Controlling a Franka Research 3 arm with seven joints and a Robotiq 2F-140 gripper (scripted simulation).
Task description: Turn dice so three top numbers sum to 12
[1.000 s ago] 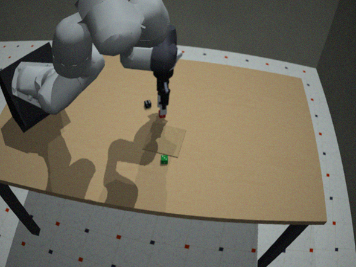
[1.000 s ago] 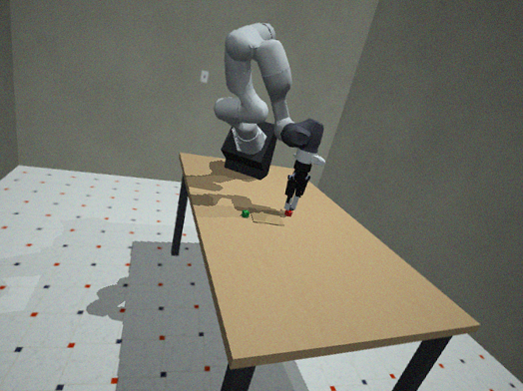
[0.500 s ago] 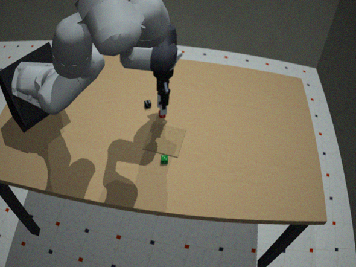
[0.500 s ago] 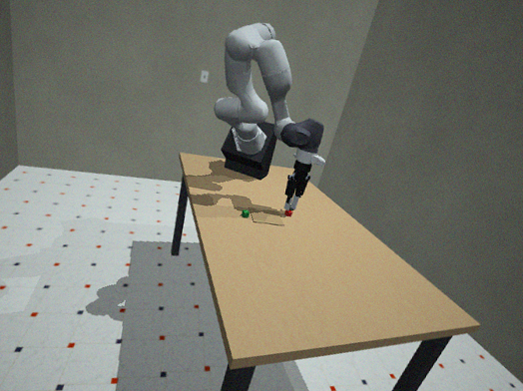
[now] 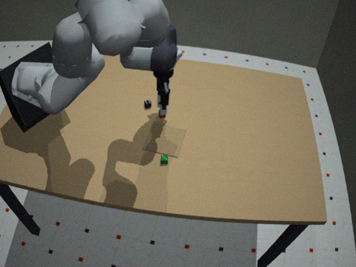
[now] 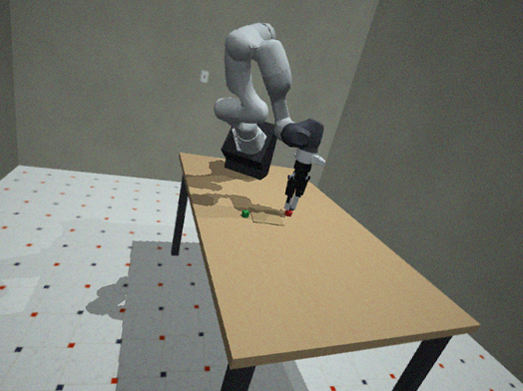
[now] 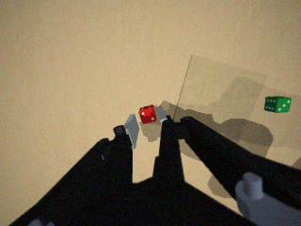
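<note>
Right now my hand is 50 mm above the red die. The rest, counted from my hand: tan mat: 30 mm behind, 120 mm to the right, 60 mm below; black die: 40 mm behind, 70 mm to the left, 50 mm below; green die: 60 mm behind, 220 mm to the right, 50 mm below.
</note>
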